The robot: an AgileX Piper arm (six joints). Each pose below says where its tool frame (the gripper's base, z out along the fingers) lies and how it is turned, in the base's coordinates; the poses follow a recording.
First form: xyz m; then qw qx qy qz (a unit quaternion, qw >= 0).
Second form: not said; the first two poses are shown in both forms.
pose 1, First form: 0.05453, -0.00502, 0.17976, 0.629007, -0.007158, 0.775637, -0.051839
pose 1, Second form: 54.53, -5.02, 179.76, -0.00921, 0.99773, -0.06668, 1.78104
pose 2, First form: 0.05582, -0.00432, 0.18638, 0.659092, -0.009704, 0.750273, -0.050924
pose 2, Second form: 55.82, -4.32, 186.38, -0.01290, 0.99762, -0.06771, 1.70237
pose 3, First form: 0.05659, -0.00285, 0.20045, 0.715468, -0.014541, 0.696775, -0.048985
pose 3, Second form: 56.59, -2.85, 200.45, -0.02081, 0.99732, -0.07011, 1.54701
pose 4, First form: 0.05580, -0.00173, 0.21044, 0.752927, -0.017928, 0.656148, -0.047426
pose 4, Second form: 55.80, -1.73, 210.44, -0.02724, 0.99703, -0.07206, 1.43660
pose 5, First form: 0.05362, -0.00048, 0.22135, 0.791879, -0.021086, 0.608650, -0.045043
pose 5, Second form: 53.62, -0.48, 221.35, -0.03453, 0.99668, -0.07376, 1.31383
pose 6, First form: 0.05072, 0.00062, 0.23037, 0.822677, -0.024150, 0.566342, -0.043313
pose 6, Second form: 50.72, 0.62, 230.37, -0.04248, 0.99619, -0.07619, 1.20938
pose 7, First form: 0.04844, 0.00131, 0.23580, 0.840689, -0.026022, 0.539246, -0.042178
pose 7, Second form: 48.44, 1.31, 235.80, -0.04805, 0.99580, -0.07789, 1.14448
